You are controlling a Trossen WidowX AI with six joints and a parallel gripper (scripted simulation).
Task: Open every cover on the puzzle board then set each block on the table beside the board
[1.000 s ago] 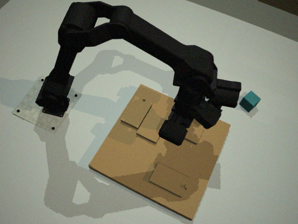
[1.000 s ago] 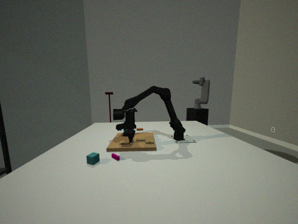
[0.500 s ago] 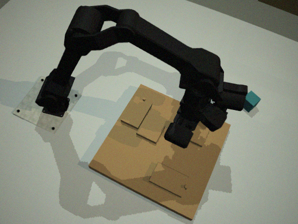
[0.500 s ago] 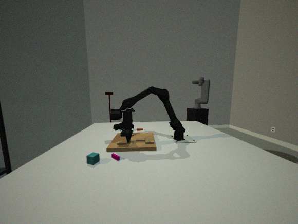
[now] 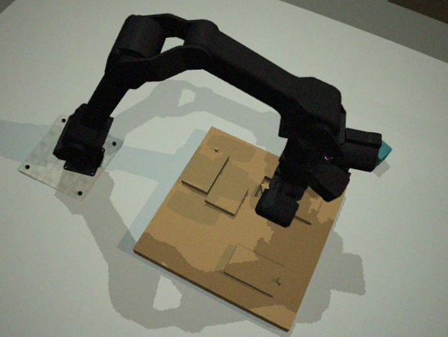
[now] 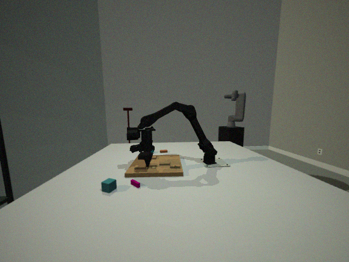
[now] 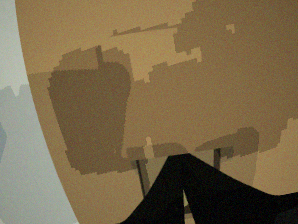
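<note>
The tan puzzle board lies 7 cm behind my gripper tip, 6 cm to the right of it and 1 cm below it. The rest, counted from my gripper tip: teal block (5 cm behind, 36 cm to the right, 1 cm below); then teal cube (17 cm ahead, 15 cm to the left, 1 cm below); then magenta bar (7 cm ahead, 14 cm to the left, 2 cm below).
</note>
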